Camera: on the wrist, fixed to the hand. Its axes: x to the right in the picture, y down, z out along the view.
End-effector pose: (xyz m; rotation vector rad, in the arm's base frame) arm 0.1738 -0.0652 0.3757 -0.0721 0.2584 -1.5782
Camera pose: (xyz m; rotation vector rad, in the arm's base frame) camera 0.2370 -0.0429 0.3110 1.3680 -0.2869 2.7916
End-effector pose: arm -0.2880 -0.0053 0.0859 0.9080 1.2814 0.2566
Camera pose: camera -0.3171 0.0556 0.1502 -0.6220 1.0175 -0.7246
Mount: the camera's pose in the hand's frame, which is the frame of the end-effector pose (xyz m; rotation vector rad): -0.0164 0.0753 -0.0524 -0.6062 -0.4905 -1.5386
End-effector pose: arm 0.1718 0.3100 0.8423 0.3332 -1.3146 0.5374
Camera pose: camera 0.1709 0.3971 0.8091 0.8474 -1.2107 -1.2681
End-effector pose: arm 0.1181 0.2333 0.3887 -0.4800 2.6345 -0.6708
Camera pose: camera 0.0922 0.3224 0.3973 -2.4800 1.5115 0.0102
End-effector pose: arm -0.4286 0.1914 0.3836 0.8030 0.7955 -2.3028
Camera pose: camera -0.3493 0.1824 0.3355 0.7279 -1.5355 2.0051
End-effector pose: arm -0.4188 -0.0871 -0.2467 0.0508 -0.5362 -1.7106
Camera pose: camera -0.3289 -0.0969 -0.2693 0.4467 0.2102 2.8111
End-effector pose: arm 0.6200 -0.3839 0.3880 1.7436 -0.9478 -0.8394
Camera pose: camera 0.6401 -0.3670 0.4774 1.4833 0.6210 -2.2616
